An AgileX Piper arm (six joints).
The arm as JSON. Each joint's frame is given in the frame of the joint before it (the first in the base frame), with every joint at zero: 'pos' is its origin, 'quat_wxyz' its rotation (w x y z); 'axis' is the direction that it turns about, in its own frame. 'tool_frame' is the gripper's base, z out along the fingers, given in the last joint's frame.
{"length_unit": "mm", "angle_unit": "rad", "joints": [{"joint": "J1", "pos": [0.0, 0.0, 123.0], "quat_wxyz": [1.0, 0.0, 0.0, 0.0], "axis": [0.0, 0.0, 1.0]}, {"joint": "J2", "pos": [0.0, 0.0, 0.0], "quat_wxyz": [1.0, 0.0, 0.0, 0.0], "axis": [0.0, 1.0, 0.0]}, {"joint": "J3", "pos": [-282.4, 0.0, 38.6], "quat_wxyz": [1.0, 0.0, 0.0, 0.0], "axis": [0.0, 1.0, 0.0]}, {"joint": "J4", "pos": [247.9, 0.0, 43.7], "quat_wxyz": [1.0, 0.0, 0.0, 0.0], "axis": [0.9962, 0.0, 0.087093]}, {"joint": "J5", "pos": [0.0, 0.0, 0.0], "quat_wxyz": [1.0, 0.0, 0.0, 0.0], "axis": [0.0, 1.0, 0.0]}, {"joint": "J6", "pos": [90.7, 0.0, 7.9], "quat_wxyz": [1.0, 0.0, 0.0, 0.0], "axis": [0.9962, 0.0, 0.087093]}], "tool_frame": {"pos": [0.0, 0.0, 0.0], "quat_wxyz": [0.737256, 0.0, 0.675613, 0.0]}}
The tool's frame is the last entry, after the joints.
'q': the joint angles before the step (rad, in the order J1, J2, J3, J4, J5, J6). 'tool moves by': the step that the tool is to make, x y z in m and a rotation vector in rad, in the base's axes. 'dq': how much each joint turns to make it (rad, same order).
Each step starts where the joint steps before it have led.
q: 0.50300, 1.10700, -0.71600, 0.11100, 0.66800, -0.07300
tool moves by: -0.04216, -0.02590, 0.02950, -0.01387, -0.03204, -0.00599
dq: -0.00001, -0.22101, -0.00001, -0.05500, 0.19802, 0.03999
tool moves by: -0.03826, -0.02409, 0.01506, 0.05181, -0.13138, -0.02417
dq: -0.00007, -0.22498, 0.04000, -0.03892, 0.04399, 0.03290
